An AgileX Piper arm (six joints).
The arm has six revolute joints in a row. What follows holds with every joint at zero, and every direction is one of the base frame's.
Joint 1 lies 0.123 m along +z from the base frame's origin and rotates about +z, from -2.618 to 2.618 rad.
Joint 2 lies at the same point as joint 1 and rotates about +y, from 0 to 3.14 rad.
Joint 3 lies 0.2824 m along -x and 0.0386 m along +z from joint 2 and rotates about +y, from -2.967 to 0 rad.
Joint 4 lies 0.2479 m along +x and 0.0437 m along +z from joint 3 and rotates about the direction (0.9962, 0, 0.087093), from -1.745 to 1.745 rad.
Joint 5 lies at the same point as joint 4 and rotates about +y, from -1.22 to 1.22 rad.
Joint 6 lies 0.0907 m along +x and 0.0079 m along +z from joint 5 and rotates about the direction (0.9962, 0, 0.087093), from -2.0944 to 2.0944 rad.
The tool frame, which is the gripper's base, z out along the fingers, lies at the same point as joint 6; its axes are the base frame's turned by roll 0, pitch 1.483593 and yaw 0 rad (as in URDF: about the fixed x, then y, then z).
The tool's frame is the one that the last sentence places.
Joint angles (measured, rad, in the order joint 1, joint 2, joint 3, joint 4, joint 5, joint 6), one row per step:
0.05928 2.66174 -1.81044 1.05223 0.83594 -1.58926
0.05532 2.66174 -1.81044 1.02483 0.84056 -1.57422
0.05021 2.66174 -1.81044 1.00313 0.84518 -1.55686
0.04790 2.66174 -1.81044 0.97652 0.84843 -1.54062
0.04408 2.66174 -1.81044 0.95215 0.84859 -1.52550
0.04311 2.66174 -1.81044 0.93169 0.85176 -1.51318
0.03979 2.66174 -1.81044 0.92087 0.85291 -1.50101
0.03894 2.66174 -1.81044 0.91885 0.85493 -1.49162
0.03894 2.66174 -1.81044 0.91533 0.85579 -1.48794
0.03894 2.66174 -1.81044 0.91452 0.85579 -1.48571
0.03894 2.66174 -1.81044 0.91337 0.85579 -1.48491
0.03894 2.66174 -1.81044 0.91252 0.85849 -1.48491
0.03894 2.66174 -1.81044 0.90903 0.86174 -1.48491
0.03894 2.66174 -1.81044 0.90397 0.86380 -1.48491
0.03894 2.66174 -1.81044 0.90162 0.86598 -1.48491
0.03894 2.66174 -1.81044 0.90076 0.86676 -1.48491
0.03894 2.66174 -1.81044 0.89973 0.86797 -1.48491
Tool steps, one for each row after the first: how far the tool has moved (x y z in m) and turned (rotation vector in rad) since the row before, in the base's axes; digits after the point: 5 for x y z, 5 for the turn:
-0.00105 -0.00268 -0.00104 -0.01436 0.01118 0.00682
-0.00074 -0.00306 -0.00079 -0.01005 0.01293 -0.00020
-0.00106 -0.00200 -0.00102 -0.01476 0.01124 0.00580
-0.00062 -0.00281 -0.00098 -0.01518 0.00872 0.00155
-0.00091 -0.00118 -0.00075 -0.01129 0.00887 0.00548
-0.00023 -0.00199 -0.00040 -0.00553 0.00779 -0.00469
-0.00016 -0.00040 -0.00004 0.00087 0.00689 -0.00566
-0.00019 -0.00011 -0.00012 -0.00160 0.00267 0.00004
-0.00003 -0.00004 -0.00003 -0.00029 0.00132 -0.00119
-0.00004 -0.00005 -0.00005 -0.00072 0.00045 0.00017
-0.00024 0.00008 0.00002 0.00080 0.00168 0.00213
-0.00038 -0.00001 -0.00007 -0.00082 0.00196 0.00427
-0.00034 -0.00013 -0.00015 -0.00258 0.00117 0.00467
-0.00025 -0.00001 -0.00005 -0.00056 0.00133 0.00286
-0.00009 0.00000 -0.00002 -0.00022 0.00048 0.00104
-0.00013 0.00001 -0.00001 -0.00012 0.00075 0.00140

